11 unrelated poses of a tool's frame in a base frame.
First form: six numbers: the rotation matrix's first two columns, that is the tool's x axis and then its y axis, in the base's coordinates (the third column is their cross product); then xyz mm.
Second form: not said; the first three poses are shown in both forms.
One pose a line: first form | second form
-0.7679 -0.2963 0.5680 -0.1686 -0.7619 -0.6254 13 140 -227 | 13 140 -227 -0.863 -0.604 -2.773
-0.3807 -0.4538 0.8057 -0.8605 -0.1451 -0.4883 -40 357 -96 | -40 357 -96 -2.172 -0.937 -2.269
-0.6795 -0.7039 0.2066 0.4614 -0.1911 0.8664 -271 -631 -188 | -271 -631 -188 1.088 -0.208 -2.339
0.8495 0.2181 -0.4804 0.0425 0.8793 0.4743 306 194 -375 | 306 194 -375 0.571 0.501 0.251
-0.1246 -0.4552 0.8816 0.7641 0.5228 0.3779 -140 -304 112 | -140 -304 112 0.929 -1.079 -1.838
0.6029 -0.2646 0.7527 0.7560 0.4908 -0.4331 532 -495 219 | 532 -495 219 -0.718 -0.852 -0.414
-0.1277 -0.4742 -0.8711 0.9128 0.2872 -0.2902 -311 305 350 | -311 305 350 -0.632 1.057 -1.834
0.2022 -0.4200 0.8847 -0.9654 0.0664 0.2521 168 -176 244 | 168 -176 244 2.570 -1.086 -1.122
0.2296 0.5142 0.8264 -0.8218 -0.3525 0.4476 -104 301 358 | -104 301 358 0.919 -0.973 1.151
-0.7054 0.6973 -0.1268 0.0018 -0.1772 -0.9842 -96 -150 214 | -96 -150 214 -1.446 0.127 2.362
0.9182 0.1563 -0.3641 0.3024 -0.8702 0.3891 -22 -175 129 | -22 -175 129 2.711 0.373 0.169
